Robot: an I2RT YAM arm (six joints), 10 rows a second.
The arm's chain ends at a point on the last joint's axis. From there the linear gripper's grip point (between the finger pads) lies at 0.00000 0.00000 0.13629 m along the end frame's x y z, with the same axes.
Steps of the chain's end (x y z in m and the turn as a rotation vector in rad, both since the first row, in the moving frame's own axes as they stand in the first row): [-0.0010 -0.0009 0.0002 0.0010 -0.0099 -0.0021]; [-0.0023 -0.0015 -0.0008 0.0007 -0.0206 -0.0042]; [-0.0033 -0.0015 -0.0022 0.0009 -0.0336 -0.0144]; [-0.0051 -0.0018 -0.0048 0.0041 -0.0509 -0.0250]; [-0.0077 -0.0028 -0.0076 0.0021 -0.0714 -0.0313]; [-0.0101 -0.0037 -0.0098 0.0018 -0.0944 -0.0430]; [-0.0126 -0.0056 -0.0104 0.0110 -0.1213 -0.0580]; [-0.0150 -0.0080 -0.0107 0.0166 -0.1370 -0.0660]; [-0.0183 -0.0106 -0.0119 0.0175 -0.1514 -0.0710]
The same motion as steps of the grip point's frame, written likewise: [-0.0023 -0.0010 0.0002 0.0010 -0.0099 -0.0021]; [-0.0051 -0.0016 -0.0008 0.0007 -0.0206 -0.0042]; [-0.0079 -0.0016 -0.0023 0.0009 -0.0336 -0.0144]; [-0.0120 -0.0023 -0.0050 0.0041 -0.0509 -0.0250]; [-0.0174 -0.0029 -0.0079 0.0021 -0.0714 -0.0313]; [-0.0229 -0.0037 -0.0104 0.0018 -0.0944 -0.0430]; [-0.0291 -0.0066 -0.0114 0.0110 -0.1213 -0.0580]; [-0.0337 -0.0096 -0.0120 0.0166 -0.1370 -0.0660]; [-0.0389 -0.0122 -0.0135 0.0175 -0.1514 -0.0710]
